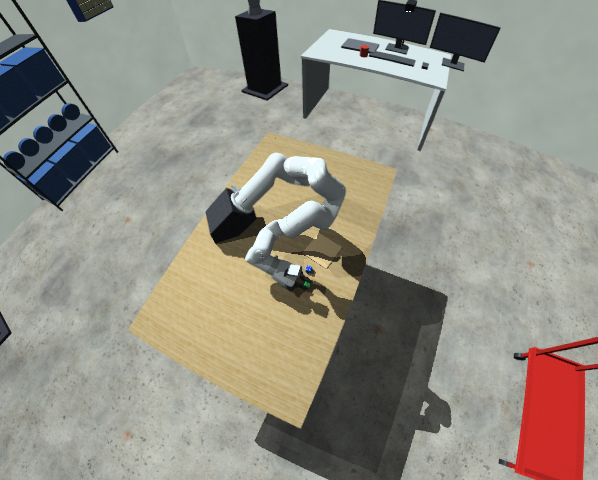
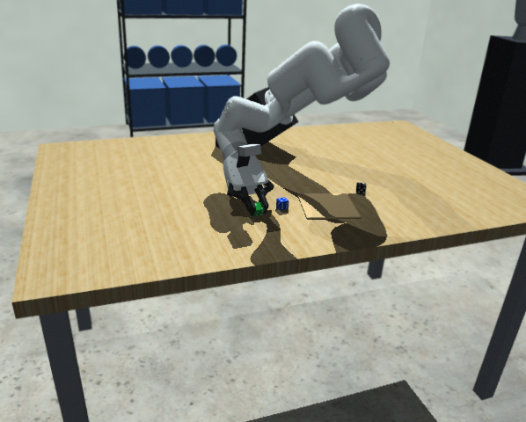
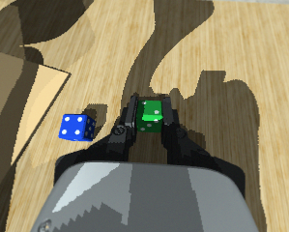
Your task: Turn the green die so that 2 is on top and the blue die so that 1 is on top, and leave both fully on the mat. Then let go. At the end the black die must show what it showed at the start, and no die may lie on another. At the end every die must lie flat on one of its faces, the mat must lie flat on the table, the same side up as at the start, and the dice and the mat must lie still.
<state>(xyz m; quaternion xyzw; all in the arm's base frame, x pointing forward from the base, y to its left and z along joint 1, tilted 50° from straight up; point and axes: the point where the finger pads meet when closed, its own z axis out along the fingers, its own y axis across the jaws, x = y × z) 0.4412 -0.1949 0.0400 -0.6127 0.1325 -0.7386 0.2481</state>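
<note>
Right now the green die is 10 mm below my hand and 10 mm ahead of it. The rest, counted from my hand: black die 310 mm to the left, 110 mm behind, 10 mm below; tan mat 200 mm to the left, 30 mm behind, 20 mm below; blue die 70 mm to the left, 30 mm behind, 10 mm below.
</note>
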